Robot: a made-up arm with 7 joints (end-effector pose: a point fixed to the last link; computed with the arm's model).
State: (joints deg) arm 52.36 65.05 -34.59 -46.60 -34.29 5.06 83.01
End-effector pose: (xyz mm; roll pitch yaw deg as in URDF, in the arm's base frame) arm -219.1 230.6 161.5 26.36 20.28 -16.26
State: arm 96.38 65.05 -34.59 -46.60 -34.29 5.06 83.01
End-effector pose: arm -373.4 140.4 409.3 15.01 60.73 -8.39
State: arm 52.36 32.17 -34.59 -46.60 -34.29 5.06 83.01
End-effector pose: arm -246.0 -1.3 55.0 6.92 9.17 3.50
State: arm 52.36 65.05 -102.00 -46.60 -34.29 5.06 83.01
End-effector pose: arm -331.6 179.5 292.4 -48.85 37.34 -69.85
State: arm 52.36 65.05 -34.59 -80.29 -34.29 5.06 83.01
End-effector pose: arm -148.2 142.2 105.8 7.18 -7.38 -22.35
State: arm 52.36 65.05 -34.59 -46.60 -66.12 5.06 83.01
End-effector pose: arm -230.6 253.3 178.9 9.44 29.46 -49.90
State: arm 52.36 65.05 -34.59 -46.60 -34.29 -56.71 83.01
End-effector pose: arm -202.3 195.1 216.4 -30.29 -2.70 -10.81
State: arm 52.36 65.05 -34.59 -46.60 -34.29 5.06 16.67
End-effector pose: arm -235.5 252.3 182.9 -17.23 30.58 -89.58
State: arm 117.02 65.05 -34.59 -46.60 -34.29 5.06 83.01
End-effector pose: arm -368.3 90.4 546.5 5.82 79.92 -10.04
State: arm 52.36 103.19 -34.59 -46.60 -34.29 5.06 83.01
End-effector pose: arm -58.8 391.5 351.6 45.07 39.74 -35.56
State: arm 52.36 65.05 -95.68 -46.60 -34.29 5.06 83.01
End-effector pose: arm -326.9 179.3 275.1 -41.10 38.59 -64.04
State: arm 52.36 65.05 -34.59 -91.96 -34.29 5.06 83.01
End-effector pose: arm -122.2 106.5 102.9 0.88 -17.21 -22.30
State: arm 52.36 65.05 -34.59 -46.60 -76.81 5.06 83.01
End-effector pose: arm -230.8 262.3 184.5 2.53 30.27 -62.17
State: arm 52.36 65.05 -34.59 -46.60 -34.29 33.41 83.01
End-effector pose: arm -224.4 261.8 155.2 55.03 30.04 -10.21
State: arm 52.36 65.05 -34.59 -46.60 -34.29 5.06 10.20
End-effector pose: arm -235.1 255.2 185.0 -21.45 28.77 -96.68
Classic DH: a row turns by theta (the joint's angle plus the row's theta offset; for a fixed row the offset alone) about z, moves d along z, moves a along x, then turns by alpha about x. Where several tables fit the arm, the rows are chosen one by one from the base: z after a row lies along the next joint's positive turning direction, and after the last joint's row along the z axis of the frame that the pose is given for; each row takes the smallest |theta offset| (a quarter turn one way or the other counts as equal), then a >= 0, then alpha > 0; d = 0 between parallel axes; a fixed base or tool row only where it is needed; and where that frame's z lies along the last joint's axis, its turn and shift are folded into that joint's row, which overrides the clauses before.
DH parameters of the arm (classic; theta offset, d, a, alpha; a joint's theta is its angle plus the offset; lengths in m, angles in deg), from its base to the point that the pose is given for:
base (fixed): 0 0.4209 0.03 -70
joint 1: -90 -0.0567 0.0197 -90
joint 2: 70 0.01 0.03 90
joint 3: 90 -0.25 0.02 -90
joint 4: 0 0 -0.04 90
joint 5: 0 -0.18 -0.02 -90
joint 6: 0 -0.03 0.03 90
joint 7: 47.92 0.0755 -0.029 -6.86
tool (fixed): -63.79 -0.1062 0 0

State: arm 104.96 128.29 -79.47 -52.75 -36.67 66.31 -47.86
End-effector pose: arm 50.1 399.1 533.8 7.16 -76.24 59.21
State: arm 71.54 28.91 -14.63 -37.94 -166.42 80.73 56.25
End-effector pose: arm -311.2 105.9 142.2 13.75 38.73 -143.10
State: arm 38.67 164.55 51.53 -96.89 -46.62 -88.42 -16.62
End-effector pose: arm 362.3 -11.3 572.2 -1.55 -27.38 103.65
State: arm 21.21 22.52 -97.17 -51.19 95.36 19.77 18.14
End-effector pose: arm -111.2 -142.9 16.1 -33.14 38.29 0.29
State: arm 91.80 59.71 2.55 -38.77 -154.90 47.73 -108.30
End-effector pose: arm -272.0 245.3 361.8 31.32 -30.75 19.87
